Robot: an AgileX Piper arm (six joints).
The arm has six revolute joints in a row. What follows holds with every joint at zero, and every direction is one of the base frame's. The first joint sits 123 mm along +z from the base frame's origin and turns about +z. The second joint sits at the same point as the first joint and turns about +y. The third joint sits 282.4 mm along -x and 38.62 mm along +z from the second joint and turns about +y. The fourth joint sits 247.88 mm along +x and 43.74 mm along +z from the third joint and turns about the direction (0.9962, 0, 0.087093). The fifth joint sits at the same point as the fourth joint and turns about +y. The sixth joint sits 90.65 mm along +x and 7.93 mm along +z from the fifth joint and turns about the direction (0.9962, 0, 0.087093). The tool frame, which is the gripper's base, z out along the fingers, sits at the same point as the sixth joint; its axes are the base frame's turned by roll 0, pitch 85 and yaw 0 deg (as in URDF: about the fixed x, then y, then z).
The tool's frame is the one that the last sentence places.
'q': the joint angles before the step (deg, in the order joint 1, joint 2, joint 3, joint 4, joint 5, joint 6). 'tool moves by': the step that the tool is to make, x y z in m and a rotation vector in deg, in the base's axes. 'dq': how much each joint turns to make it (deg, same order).
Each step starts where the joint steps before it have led.
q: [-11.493 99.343 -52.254 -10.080 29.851 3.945]
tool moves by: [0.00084 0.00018 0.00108 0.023 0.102 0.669]
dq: [0.001 0.000 -0.323 0.531 0.336 -1.127]
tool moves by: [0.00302 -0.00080 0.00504 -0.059 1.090 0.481]
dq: [0.000 0.111 -1.708 0.473 2.589 -1.168]
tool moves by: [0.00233 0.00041 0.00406 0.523 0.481 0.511]
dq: [0.000 -0.002 -1.208 1.370 1.671 -1.650]
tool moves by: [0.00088 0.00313 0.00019 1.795 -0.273 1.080]
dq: [-0.001 0.001 -0.111 3.634 -0.004 -3.519]
